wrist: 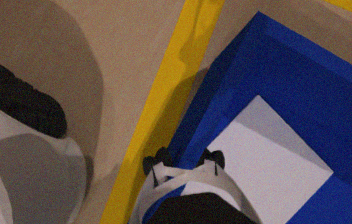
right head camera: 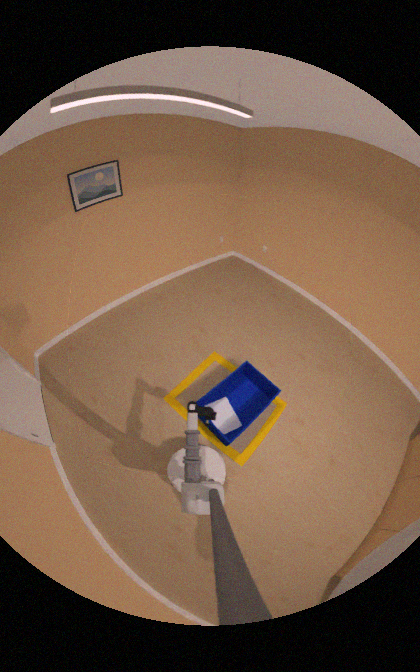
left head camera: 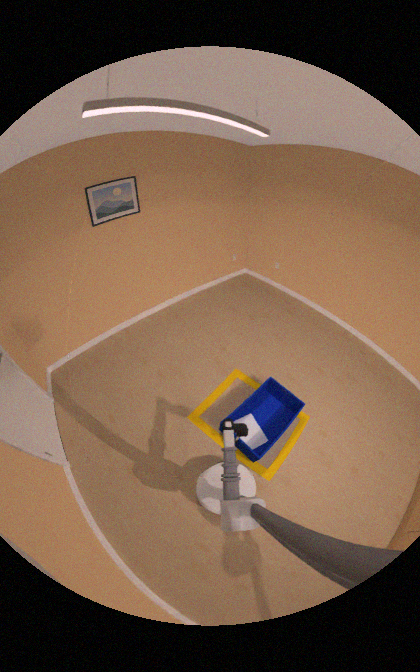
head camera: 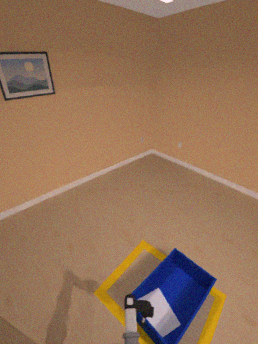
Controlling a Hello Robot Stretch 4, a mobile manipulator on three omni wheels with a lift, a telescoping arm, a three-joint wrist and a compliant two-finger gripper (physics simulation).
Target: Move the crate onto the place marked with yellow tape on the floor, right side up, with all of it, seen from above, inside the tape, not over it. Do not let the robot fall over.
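The blue crate (head camera: 187,285) (left head camera: 275,410) (right head camera: 245,395) (wrist: 300,75) is right side up with a white flat-looking item (head camera: 162,312) (left head camera: 254,431) (right head camera: 227,415) (wrist: 280,155) inside. The yellow tape square (head camera: 122,267) (left head camera: 214,394) (right head camera: 191,376) (wrist: 162,100) shows around it. In the head views the crate covers part of the tape's far right side and near left side. Its shadow lies to its left. My gripper (head camera: 146,311) (left head camera: 241,430) (right head camera: 207,414) (wrist: 184,159) is shut on the crate's near left wall, one finger on each side. The crate's underside is hidden.
My round white base (left head camera: 245,480) (right head camera: 212,465) stands just outside the tape's near side. A black wheel (wrist: 35,105) shows at the wrist view's left. Walls with white skirting (head camera: 60,190) meet in a corner beyond the tape. A picture (head camera: 26,75) hangs on the left wall.
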